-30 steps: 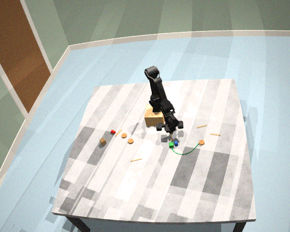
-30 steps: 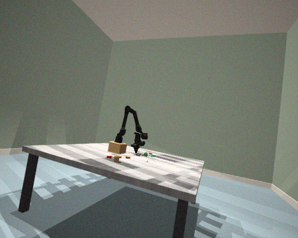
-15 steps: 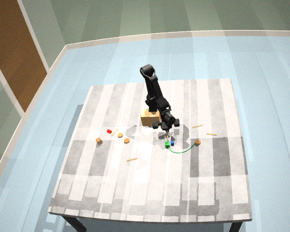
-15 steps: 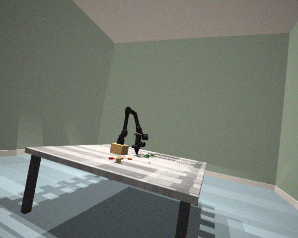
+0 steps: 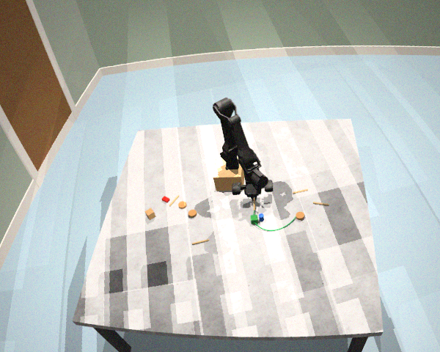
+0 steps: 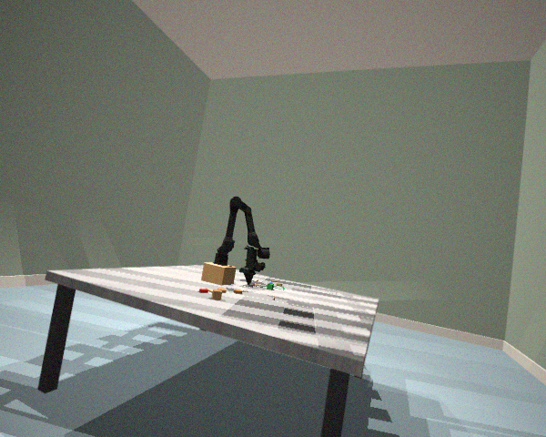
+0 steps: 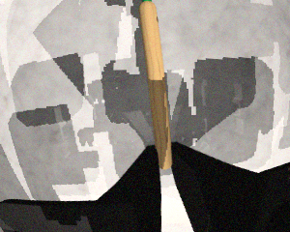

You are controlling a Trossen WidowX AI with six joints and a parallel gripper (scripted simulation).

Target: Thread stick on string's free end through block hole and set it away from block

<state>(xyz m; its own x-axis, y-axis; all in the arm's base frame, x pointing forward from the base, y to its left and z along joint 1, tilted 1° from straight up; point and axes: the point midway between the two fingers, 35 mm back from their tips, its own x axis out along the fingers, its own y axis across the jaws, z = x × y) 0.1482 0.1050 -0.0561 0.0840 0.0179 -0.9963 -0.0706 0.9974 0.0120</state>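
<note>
Now: gripper tip 5 cm short of the thin wooden stick and 1 cm below it. From my gripper tip the other things lie so: green cube: 13 cm ahead, 2 cm above, 1 cm to the left; blue cylinder: 12 cm ahead, 4 cm to the left, 2 cm above; round wooden button: 22 cm to the left, 11 cm ahead, 1 cm above.
</note>
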